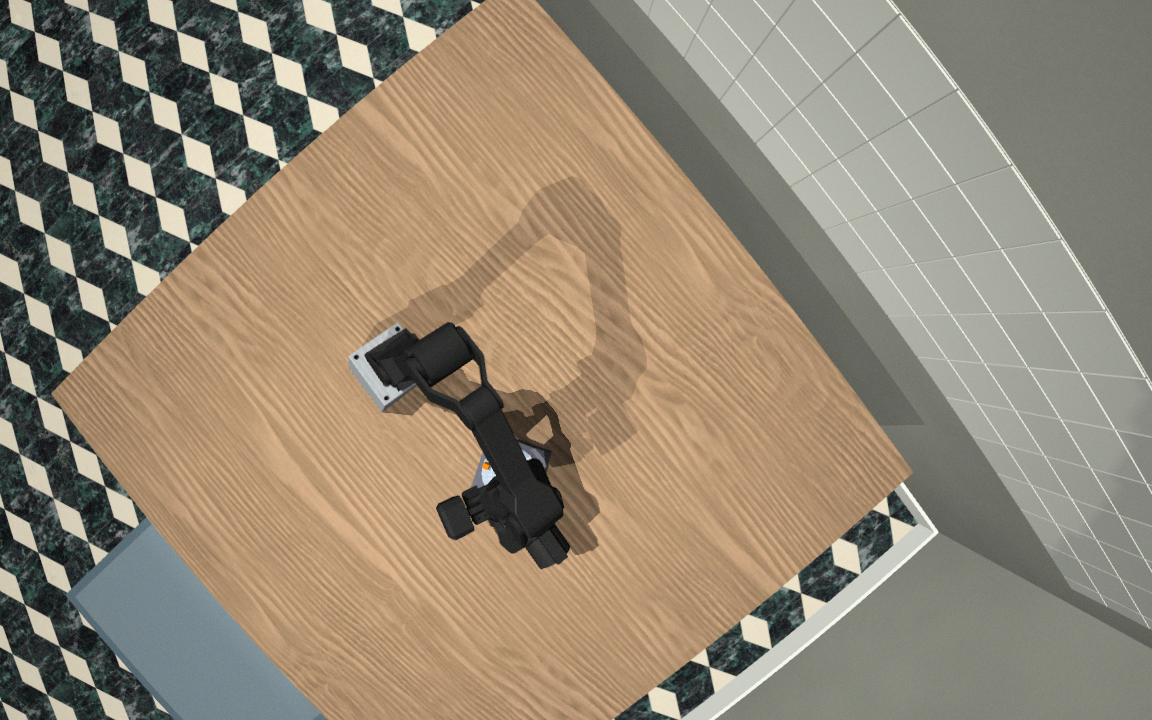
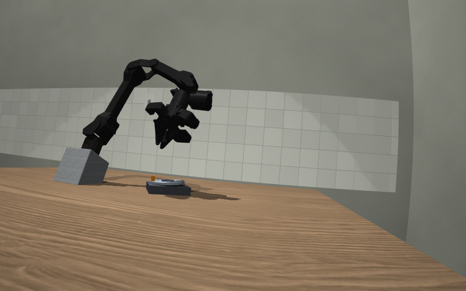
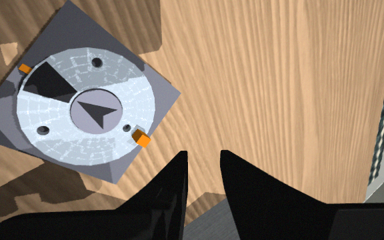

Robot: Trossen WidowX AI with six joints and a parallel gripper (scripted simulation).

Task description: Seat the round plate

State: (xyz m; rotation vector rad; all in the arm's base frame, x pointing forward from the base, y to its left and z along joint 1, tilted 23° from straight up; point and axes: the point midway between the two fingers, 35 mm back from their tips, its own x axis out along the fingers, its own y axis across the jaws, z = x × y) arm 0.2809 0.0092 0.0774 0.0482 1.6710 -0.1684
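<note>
The plate is 13 cm below my hand, 3 cm to the left of it and 1 cm ahead of it. Also, from my hand: dark grey square base (16 cm below, 3 cm to the left, 1 cm ahead); raised central hub (14 cm below, 3 cm to the left, 1 cm ahead).
</note>
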